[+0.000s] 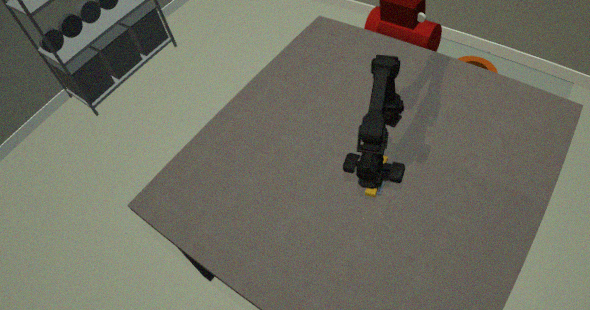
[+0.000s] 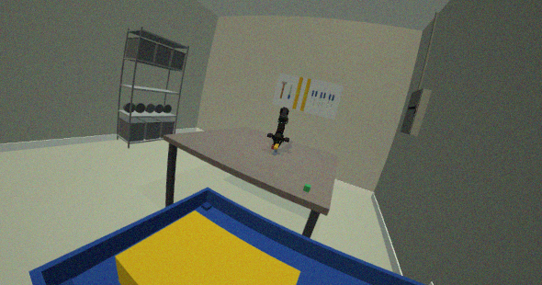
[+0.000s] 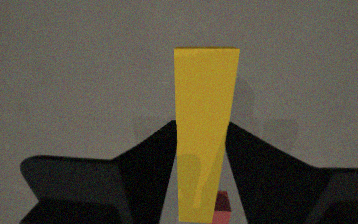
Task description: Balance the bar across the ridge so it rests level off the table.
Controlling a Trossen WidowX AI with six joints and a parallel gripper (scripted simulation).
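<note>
My gripper tip is now 3 cm past the yellow bar and 1 cm to the left of it. Also, from my gripper tip: small green cube (42 cm ahead, 38 cm to the left, 5 cm below); small red cube (16 cm behind, 8 cm to the right, 5 cm below).
</note>
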